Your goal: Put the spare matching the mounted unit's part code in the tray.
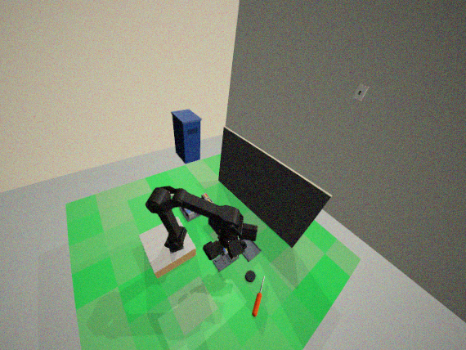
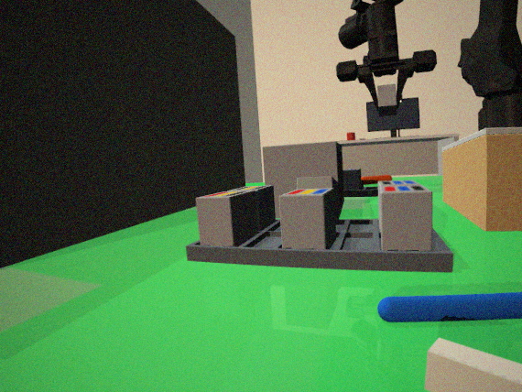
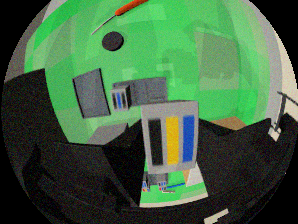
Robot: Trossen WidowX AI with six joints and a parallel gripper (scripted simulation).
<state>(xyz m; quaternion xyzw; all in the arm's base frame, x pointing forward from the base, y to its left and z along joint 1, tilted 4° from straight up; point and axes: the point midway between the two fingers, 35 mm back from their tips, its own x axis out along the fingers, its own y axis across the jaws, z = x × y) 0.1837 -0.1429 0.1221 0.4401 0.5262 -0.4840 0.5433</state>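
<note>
My gripper tip is 180 mm short of the flat grey tray, 20 mm to the right of it and 160 mm above it. From my gripper tip the other things lie so: grey spare: 30 mm above; grey mounted unit: 100 mm ahead, 200 mm to the left, 120 mm below; black disc: 110 mm ahead, 110 mm to the right, 160 mm below.
</note>
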